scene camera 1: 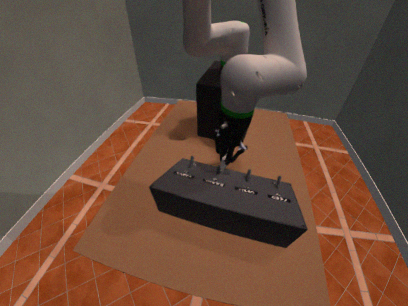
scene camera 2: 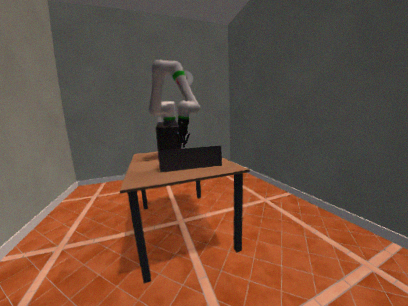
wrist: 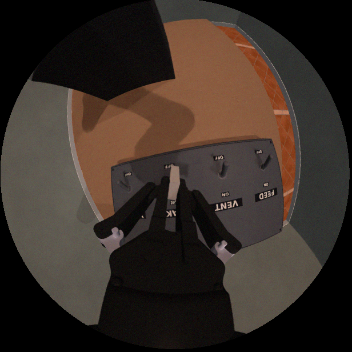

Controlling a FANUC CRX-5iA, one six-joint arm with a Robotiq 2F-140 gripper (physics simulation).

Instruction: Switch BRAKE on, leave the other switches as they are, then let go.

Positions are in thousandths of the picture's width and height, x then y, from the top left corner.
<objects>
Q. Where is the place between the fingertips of my gripper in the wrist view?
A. At 493, 490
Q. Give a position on a dark switch box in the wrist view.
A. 706, 570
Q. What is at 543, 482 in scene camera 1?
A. My gripper.
</objects>
